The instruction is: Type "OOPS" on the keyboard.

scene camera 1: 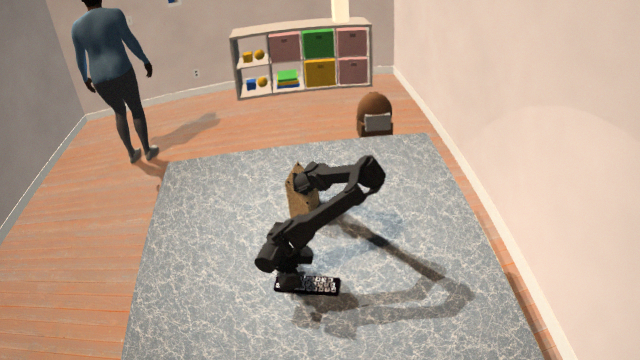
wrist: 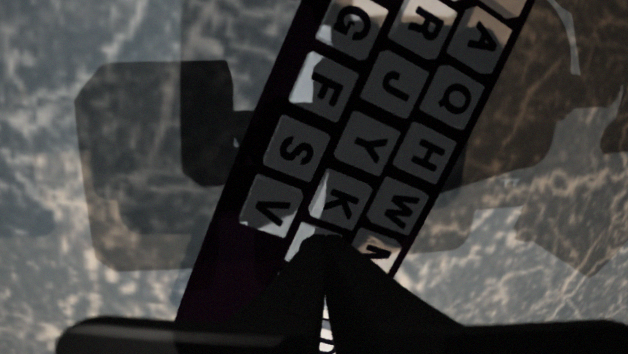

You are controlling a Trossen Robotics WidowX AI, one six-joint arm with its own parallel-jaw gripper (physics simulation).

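Note:
The black keyboard lies flat on the grey marbled mat, with light keys shaded by the arm. My gripper is shut and empty, pointing down over the left part of the keyboard in the scene view. In the wrist view its tips overlap the key next to the K key; that key's letter is hidden. The V key, S key and W key are uncovered. A sliver of another key shows between the fingers. I cannot tell whether the tips touch a key.
The grey marbled mat lies under the arm. A brown block stands by the arm's base end. A brown backpack and a shelf unit with coloured bins stand behind. A person stands at the back left.

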